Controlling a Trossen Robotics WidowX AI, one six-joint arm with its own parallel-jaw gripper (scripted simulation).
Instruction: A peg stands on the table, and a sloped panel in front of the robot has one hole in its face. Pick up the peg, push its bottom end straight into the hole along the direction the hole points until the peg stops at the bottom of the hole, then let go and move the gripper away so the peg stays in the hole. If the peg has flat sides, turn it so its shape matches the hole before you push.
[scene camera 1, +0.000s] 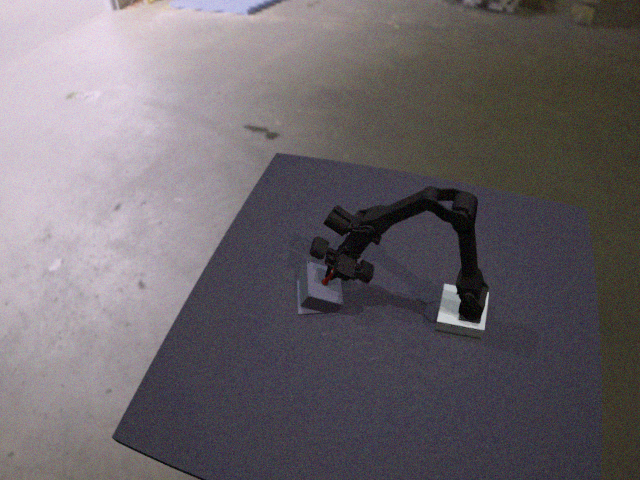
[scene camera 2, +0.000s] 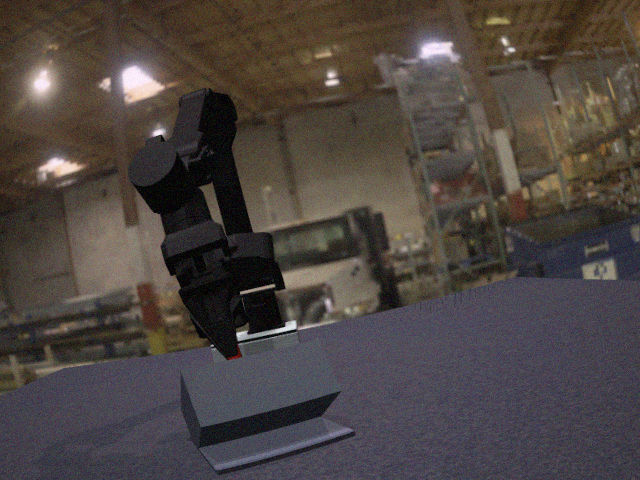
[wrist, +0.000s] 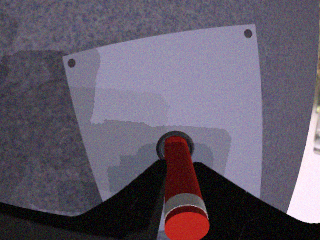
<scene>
My gripper (scene camera 2: 234, 359) carries a red peg. I also see a sloped panel (scene camera 2: 228, 400).
My gripper also shows in scene camera 1 (scene camera 1: 328, 277) and in the wrist view (wrist: 178, 169). The sloped panel shows as well in scene camera 1 (scene camera 1: 323, 298) and in the wrist view (wrist: 206, 82).
</scene>
